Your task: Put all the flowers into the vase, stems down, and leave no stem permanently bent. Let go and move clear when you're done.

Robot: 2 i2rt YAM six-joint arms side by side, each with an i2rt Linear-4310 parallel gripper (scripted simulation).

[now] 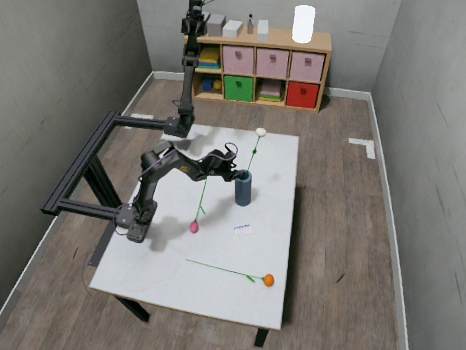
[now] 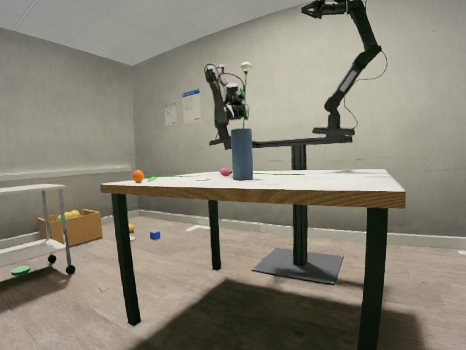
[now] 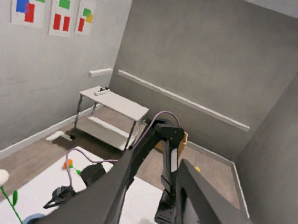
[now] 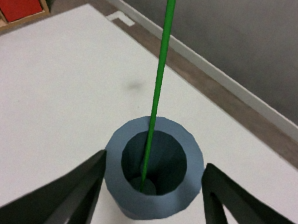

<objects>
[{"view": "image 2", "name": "blue vase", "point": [241, 139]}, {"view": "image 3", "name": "left gripper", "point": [155, 162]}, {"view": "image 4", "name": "right gripper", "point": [155, 164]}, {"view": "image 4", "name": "blue vase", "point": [173, 179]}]
</objects>
